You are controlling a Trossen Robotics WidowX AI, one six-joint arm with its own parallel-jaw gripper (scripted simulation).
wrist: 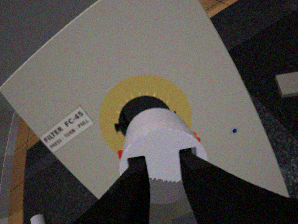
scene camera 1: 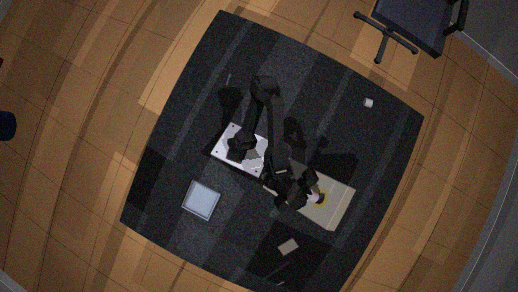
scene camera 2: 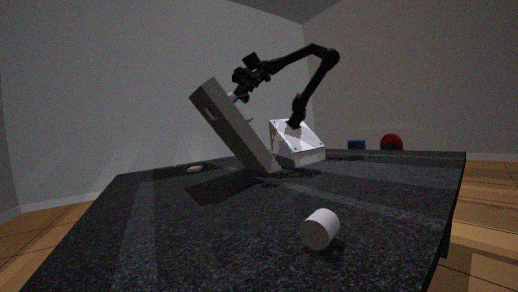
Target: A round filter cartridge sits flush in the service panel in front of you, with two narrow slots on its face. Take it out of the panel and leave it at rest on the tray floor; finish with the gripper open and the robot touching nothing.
Labels:
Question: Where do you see a service panel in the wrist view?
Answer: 78, 93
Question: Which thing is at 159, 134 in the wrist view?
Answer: A round filter cartridge.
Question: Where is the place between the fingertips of my gripper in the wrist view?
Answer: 162, 160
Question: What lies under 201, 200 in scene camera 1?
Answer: A grey square tray.

